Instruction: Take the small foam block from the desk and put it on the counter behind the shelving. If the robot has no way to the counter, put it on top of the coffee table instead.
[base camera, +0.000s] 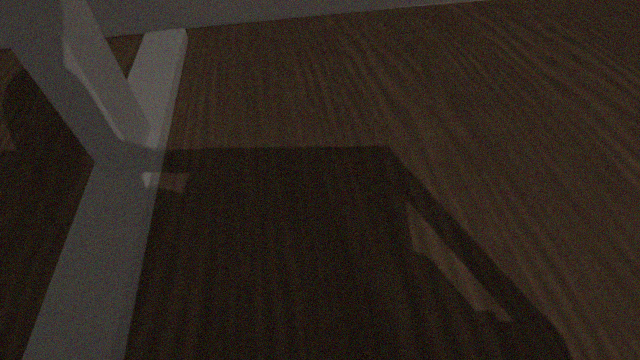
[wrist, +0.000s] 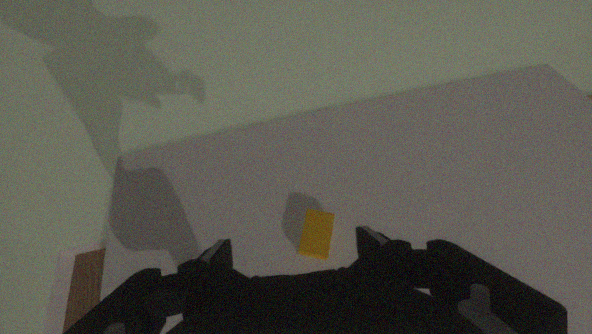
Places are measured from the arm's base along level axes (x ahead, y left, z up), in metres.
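Where they show: gripper, fingertip midpoint: (wrist: 294, 247).
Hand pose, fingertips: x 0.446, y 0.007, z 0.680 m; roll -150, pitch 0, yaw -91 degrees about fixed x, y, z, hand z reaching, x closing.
After its pixels a point has its place.
The small foam block (wrist: 316, 234) {x 0.522, y -0.041, z 0.369 m} is yellow-orange and lies on the pale desk top (wrist: 400, 165) {x 0.686, y -0.293, z 0.324 m} in the wrist view, low and near the middle. My gripper (wrist: 294, 247) {x 0.446, y 0.007, z 0.680 m} is open, with its black fingertips wide apart. In the picture the block shows between the two fingertips, a little nearer the right one. The gripper is above the desk and the block lies below it; the exact height is hard to tell. The counter, the shelving and the coffee table cannot be made out in either view.
A pale green wall (wrist: 325, 50) {x 0.928, y -0.115, z 0.505 m} runs along the desk's far edge, with the arm's shadow on it. In the base camera view, a grey leg or support (base camera: 162, 65) stands on the dark wooden floor (base camera: 300, 100) {x 0.582, y 0.051, z -0.396 m} at the upper left, with a grey wall base (base camera: 250, 10) {x 0.869, y 0.174, z -0.371 m} behind.
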